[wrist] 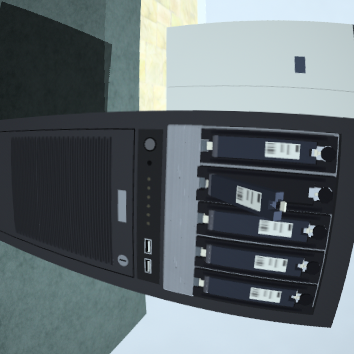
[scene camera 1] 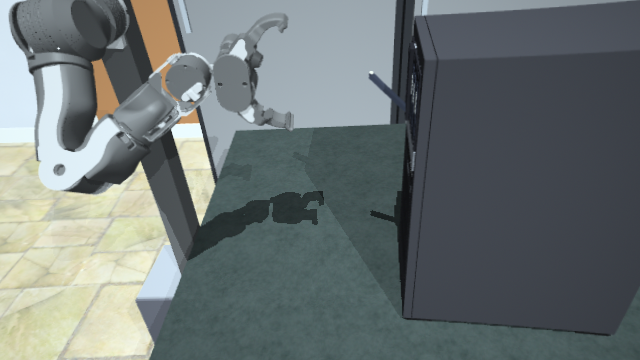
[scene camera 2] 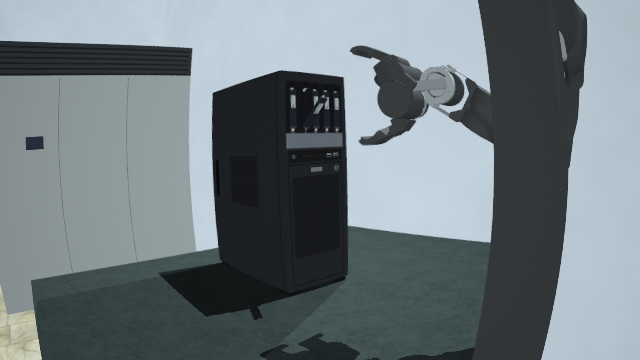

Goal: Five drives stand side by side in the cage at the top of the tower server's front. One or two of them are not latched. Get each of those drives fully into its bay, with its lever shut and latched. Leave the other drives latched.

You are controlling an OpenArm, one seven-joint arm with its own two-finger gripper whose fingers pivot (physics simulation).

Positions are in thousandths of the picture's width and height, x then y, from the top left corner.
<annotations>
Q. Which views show the gripper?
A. Scene camera 1 and scene camera 2 only.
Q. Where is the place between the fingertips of the gripper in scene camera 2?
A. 568, 265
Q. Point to a tower server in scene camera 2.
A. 440, 596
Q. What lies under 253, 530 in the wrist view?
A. A tower server.
</annotations>
